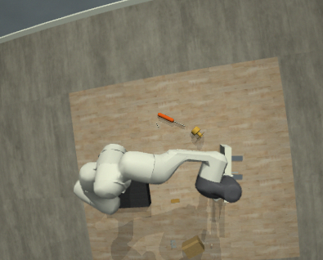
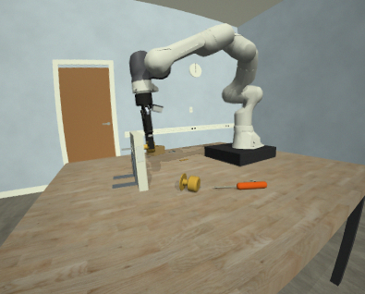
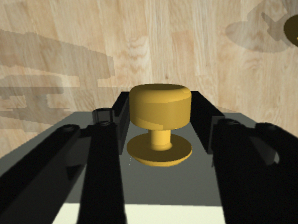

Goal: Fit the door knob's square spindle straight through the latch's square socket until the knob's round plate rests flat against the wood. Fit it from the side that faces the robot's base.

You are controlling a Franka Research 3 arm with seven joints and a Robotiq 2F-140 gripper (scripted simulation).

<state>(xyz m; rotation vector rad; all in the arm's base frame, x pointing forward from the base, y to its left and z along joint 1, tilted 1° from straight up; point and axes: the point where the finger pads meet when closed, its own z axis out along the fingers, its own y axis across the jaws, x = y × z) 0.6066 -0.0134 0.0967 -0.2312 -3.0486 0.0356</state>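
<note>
Now: hand 40 mm short of the brass door knob, 10 mm to the left of it and 20 mm above it. The rest, counted from my hand: brass knob (60 mm behind, 240 mm to the left, 140 mm below); then screw (310 mm behind, 320 mm to the left, 170 mm below); then cardboard box (210 mm behind, 510 mm to the right, 140 mm below).
</note>
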